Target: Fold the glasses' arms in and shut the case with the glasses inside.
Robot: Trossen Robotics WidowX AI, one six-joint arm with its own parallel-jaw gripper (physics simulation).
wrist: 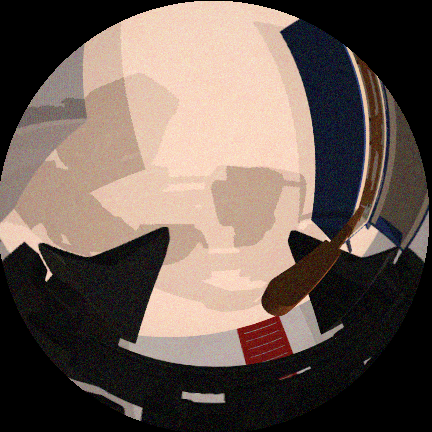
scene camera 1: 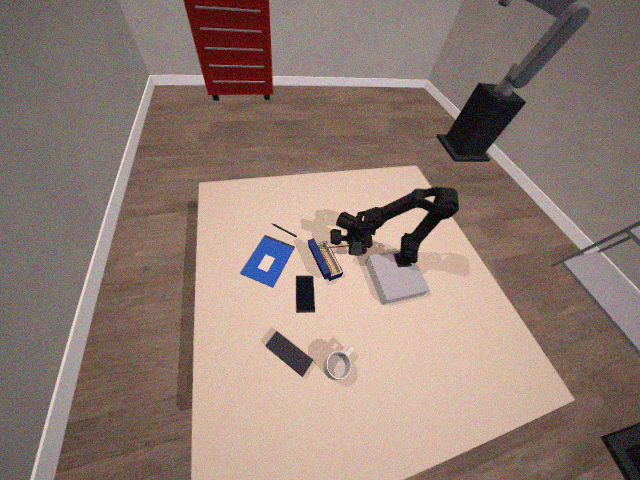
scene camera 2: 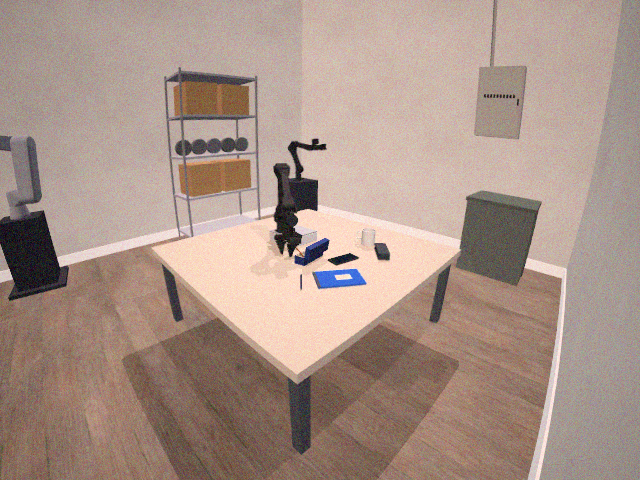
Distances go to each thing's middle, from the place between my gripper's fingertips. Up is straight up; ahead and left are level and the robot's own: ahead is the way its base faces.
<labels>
Now: the brown-framed glasses (wrist: 284,291) 8 cm to the left of my hand, 5 cm ahead of it and 3 cm above it.
</labels>
